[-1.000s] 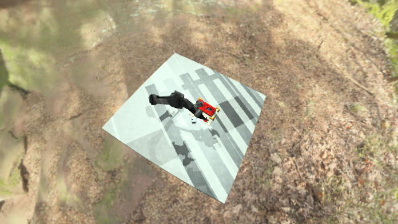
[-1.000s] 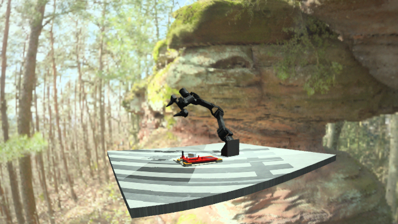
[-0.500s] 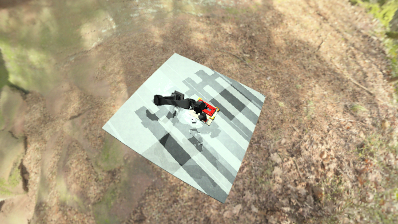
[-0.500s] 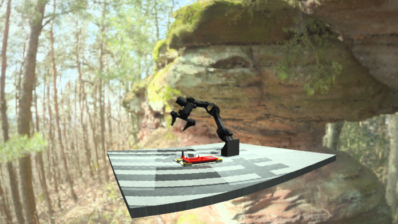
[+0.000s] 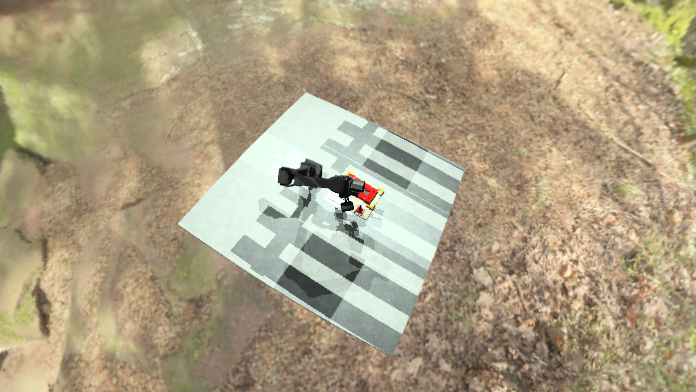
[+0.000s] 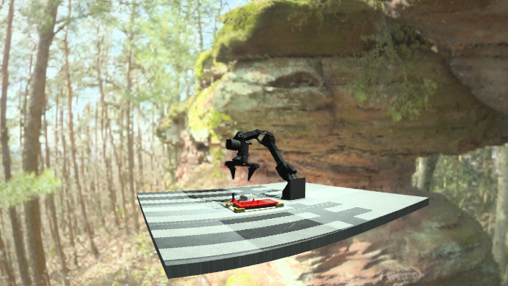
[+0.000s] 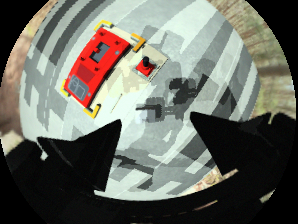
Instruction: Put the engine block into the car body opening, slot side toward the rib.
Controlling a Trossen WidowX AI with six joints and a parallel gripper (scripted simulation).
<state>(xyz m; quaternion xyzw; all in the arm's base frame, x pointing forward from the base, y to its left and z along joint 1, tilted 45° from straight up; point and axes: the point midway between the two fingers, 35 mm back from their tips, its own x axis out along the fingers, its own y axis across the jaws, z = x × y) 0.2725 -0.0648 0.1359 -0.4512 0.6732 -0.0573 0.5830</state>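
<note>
Now: gripper tip 3 cm past the grey engine block and 10 cm above it.
</note>
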